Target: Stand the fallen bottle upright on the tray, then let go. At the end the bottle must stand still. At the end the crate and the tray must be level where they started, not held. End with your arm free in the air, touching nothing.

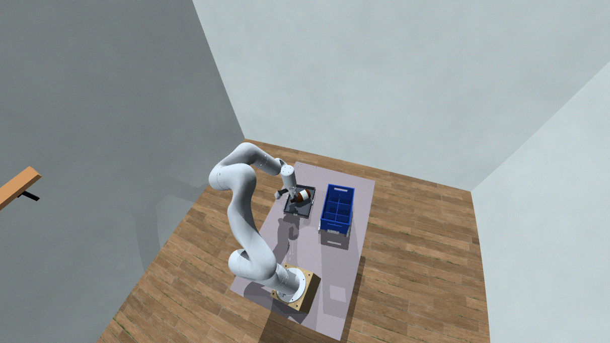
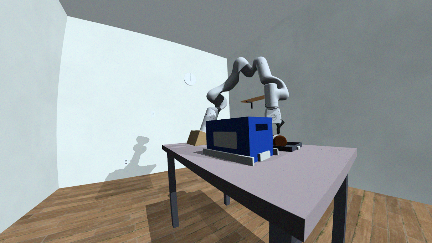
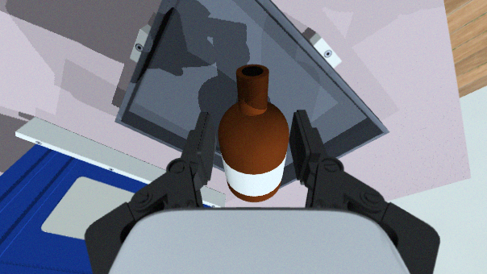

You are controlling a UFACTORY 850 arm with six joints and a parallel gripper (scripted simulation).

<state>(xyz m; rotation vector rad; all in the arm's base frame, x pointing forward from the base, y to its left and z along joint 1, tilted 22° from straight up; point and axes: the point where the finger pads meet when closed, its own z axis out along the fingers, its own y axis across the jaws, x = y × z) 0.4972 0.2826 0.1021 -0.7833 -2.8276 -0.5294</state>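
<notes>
Now: the brown bottle 50 mm below my hand, 40 mm ahead of it and 30 mm to the right of it. Also, from my hand: blue crate (320 mm to the right, 70 mm ahead, 10 mm below); then dark grey tray (80 mm below, 40 mm ahead, 20 mm to the right).
</notes>
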